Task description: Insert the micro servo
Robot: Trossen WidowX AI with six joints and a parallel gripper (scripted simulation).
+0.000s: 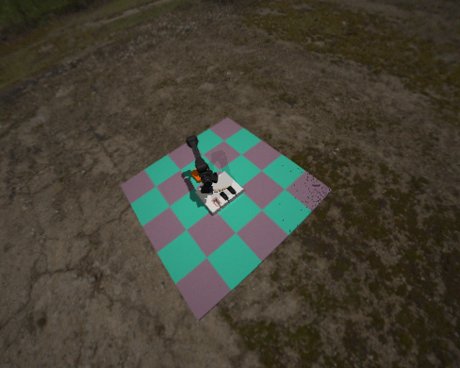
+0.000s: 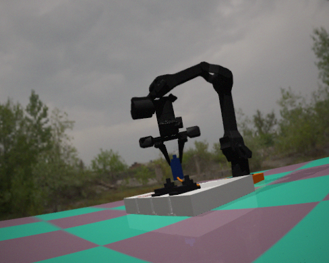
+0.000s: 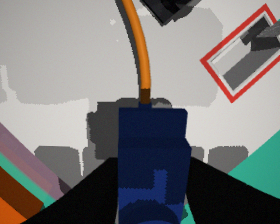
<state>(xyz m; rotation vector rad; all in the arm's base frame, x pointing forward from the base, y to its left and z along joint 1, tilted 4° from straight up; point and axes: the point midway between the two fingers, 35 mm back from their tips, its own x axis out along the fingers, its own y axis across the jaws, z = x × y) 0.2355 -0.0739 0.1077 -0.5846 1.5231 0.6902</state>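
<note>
Now: gripper tip 10 mm past the white deck, 60 mm to the right of it and 100 mm above it.
</note>
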